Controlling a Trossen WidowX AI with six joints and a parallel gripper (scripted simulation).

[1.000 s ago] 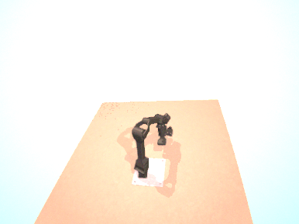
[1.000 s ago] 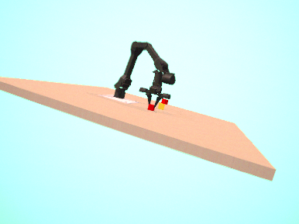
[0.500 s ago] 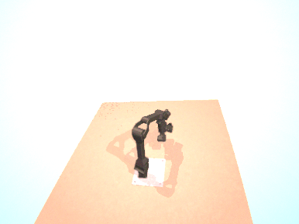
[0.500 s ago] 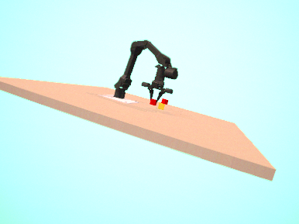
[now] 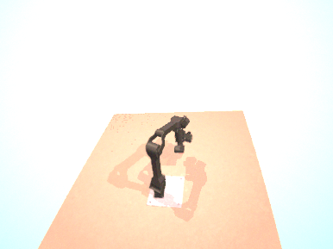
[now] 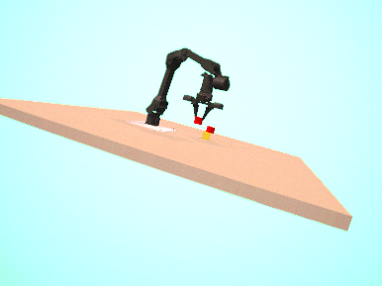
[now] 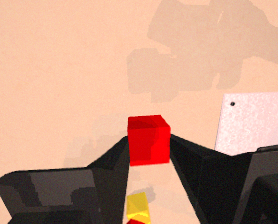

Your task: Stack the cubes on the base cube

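My gripper tip is 2 cm short of the yellow base cube, 21 cm to the right of it and 8 cm above it.
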